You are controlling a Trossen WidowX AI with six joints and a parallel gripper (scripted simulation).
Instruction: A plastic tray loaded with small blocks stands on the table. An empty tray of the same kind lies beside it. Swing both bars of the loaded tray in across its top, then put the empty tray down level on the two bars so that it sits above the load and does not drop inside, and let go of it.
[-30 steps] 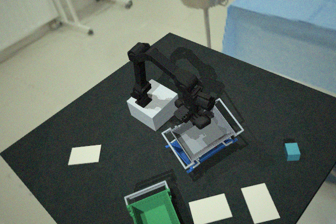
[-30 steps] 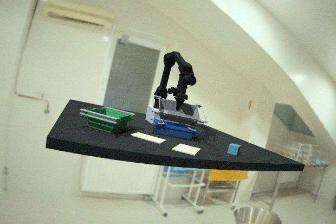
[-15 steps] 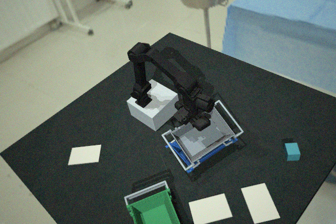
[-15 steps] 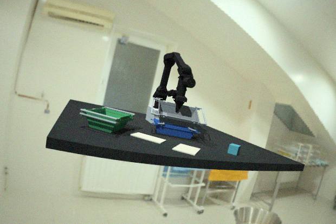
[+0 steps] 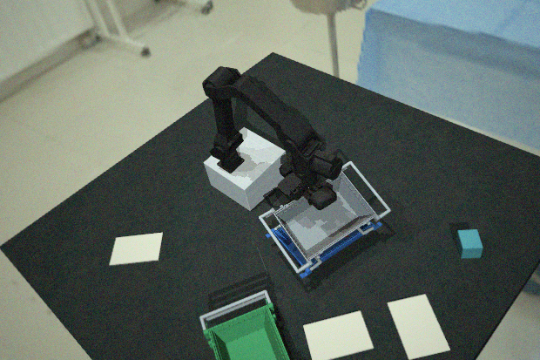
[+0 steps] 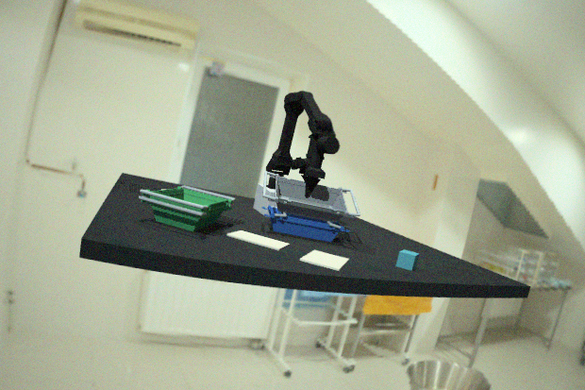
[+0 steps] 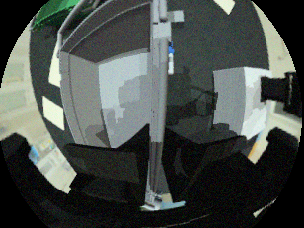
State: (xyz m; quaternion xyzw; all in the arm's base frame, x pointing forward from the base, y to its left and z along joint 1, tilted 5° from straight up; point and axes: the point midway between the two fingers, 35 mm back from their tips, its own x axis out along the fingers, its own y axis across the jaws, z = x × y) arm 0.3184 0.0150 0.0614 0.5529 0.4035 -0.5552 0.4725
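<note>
Right now the grey tray is 7 cm ahead of my gripper tip, 2 cm to the right of it and 1 cm above it. The rest, counted from my gripper tip: teal block: 37 cm ahead, 20 cm to the left, 10 cm below.
</note>
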